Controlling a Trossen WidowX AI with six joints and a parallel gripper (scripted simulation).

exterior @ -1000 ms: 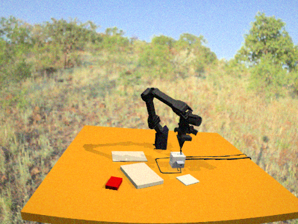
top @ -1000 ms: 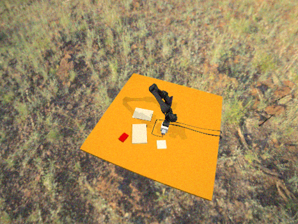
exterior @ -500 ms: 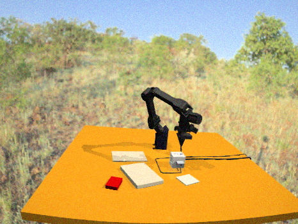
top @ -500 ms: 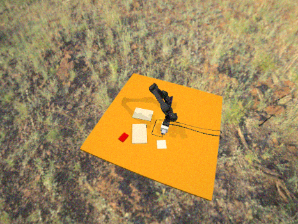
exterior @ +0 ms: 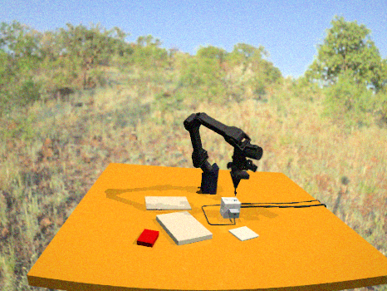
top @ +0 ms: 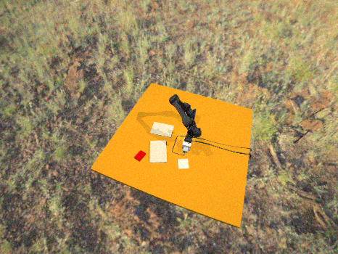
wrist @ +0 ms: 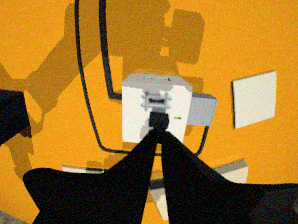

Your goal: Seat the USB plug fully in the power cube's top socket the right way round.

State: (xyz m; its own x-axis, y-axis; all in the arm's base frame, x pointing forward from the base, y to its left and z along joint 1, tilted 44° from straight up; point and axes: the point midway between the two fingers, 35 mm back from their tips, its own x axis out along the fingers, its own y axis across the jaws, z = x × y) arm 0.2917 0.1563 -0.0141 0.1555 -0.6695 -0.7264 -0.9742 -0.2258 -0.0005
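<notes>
My gripper tip is now 20 mm above the black USB plug. From my gripper tip the other things lie so: red block: 310 mm ahead, 330 mm to the right, 130 mm below; then white tile: 180 mm ahead, 40 mm to the left, 130 mm below; then thick white slab: 190 mm ahead, 210 mm to the right, 120 mm below.
</notes>
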